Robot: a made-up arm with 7 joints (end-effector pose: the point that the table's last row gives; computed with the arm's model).
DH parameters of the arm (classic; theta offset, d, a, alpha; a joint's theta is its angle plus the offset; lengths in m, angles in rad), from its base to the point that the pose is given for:
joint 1: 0 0.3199 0 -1.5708
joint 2: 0 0 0 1.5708
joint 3: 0 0.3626 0.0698 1.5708
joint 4: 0 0 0.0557 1.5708
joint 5: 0 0.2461 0 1.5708
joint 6: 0 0 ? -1.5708
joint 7: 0 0.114 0 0
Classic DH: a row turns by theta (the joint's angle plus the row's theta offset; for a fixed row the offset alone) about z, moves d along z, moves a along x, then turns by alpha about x.
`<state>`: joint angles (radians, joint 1 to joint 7).
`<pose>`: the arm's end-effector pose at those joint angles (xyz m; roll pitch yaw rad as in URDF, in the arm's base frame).
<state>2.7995 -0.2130 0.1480 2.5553 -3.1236 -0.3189 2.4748</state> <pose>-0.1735 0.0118 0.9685 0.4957 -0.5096 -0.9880</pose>
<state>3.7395 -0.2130 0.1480 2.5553 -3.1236 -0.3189 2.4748</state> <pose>-0.1119 -0.1331 0.9685 0.4957 -0.5096 -0.0480</pose>
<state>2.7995 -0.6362 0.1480 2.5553 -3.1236 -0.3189 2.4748</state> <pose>0.0914 -0.0825 0.9800 0.2427 -0.1592 -0.9032</pose>
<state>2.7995 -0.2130 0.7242 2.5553 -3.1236 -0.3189 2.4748</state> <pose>-0.1576 -0.1597 0.9529 0.6213 -0.4635 -0.4829</pose>
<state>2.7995 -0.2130 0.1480 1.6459 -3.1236 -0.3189 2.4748</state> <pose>-0.3204 0.0492 0.7186 1.6235 -0.8894 -1.8045</pose>
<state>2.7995 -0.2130 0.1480 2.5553 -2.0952 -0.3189 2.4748</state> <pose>-0.1387 -0.0999 0.9874 0.0816 -0.6099 0.2018</pose>
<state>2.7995 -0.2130 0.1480 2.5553 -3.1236 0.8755 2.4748</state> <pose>-0.0581 -0.0120 1.0810 -0.3056 0.4022 -0.9039</pose>
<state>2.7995 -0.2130 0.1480 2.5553 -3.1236 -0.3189 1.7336</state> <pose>-0.1735 0.0118 0.9685 0.6915 -0.0796 -1.6262</pose>
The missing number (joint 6, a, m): 0.0893
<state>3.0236 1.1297 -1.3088 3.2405 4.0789 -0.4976 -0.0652</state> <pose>-0.6459 0.1096 0.4965 -1.5621 1.1339 1.3725</pose>
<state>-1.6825 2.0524 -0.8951 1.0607 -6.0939 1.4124 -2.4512</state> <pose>-0.2685 0.0029 0.0374 -1.0453 0.2553 -0.4138</pose>
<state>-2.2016 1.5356 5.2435 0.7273 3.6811 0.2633 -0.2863</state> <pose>-0.2696 0.0846 0.1321 -1.8908 -0.0415 0.3201</pose>
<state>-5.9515 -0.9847 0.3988 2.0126 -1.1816 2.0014 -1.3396</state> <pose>-0.2015 -0.0643 0.8768 1.7477 0.0580 0.8418</pose>
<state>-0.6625 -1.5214 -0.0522 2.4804 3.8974 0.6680 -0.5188</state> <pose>-0.5540 0.4142 0.6196 0.0708 -1.4218 -0.2833</pose>
